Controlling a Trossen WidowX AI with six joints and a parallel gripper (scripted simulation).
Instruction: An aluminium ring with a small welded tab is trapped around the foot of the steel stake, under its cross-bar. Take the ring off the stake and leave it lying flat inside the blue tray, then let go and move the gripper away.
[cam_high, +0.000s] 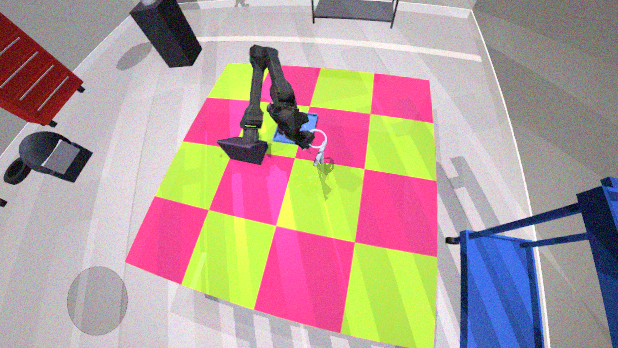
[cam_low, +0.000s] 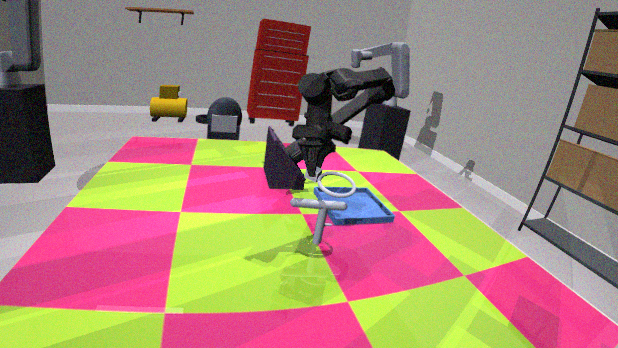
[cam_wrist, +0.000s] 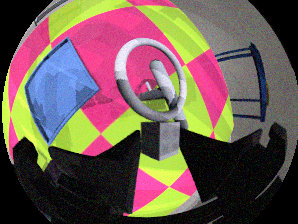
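My gripper tip is now 3 cm short of the aluminium ring and 3 cm to the right of it. Round my gripper tip: blue tray 8 cm behind, 19 cm to the left, 13 cm below.
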